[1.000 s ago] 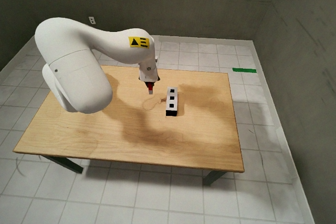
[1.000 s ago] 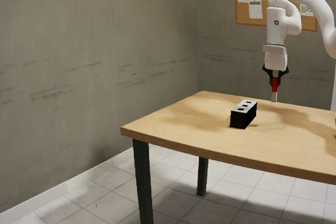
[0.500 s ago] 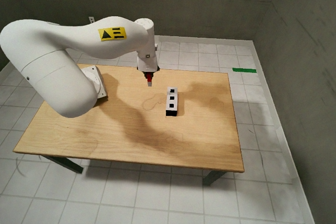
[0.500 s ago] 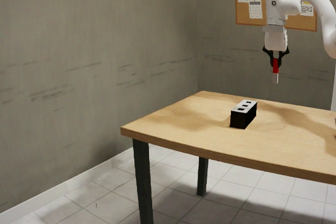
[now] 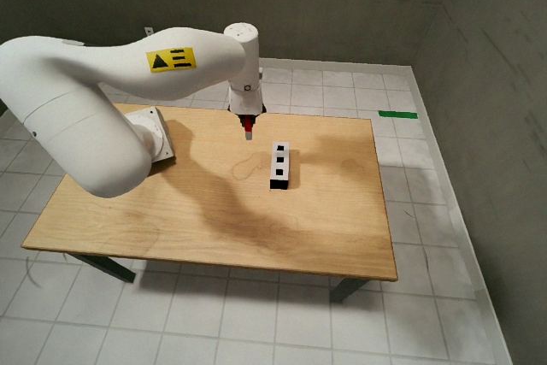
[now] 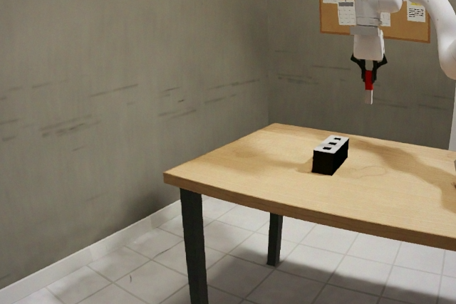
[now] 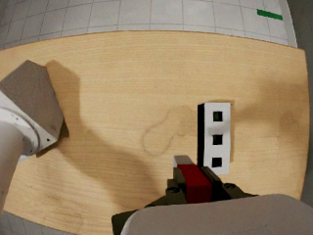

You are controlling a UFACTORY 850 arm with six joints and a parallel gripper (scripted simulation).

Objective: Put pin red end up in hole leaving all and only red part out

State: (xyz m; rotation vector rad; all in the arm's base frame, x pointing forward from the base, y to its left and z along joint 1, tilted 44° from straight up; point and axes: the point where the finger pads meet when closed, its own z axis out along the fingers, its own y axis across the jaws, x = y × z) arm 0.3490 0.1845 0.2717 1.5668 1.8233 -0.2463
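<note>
The black block is 12 cm ahead of my hand, 1 cm to the left of it and 27 cm below it. Round my hand: pin: 1 cm below.
</note>
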